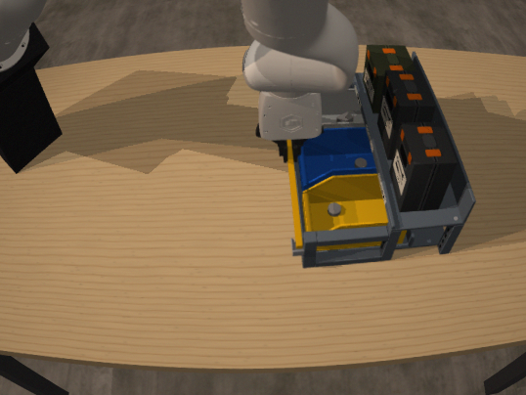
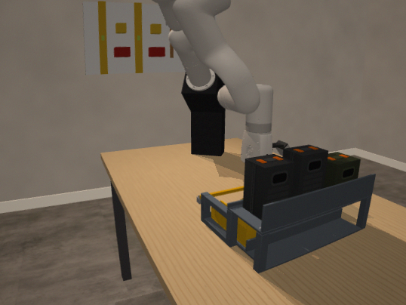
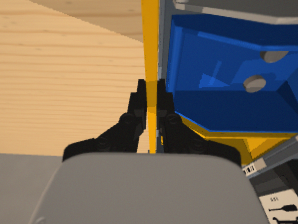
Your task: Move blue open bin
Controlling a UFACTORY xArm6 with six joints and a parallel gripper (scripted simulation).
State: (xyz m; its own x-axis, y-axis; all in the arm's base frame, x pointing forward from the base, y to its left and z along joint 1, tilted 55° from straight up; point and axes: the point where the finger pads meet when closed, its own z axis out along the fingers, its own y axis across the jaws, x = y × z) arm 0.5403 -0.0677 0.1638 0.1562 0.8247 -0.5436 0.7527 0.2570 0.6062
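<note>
My gripper is now 100 mm short of the blue open bin, 40 mm above it and 20 mm to the left of it. Round my hand: yellow bin: 130 mm to the right, 80 mm ahead, 40 mm below; yellow rail: 20 mm below; grey bin: 120 mm ahead, 90 mm to the left, 40 mm below.
</note>
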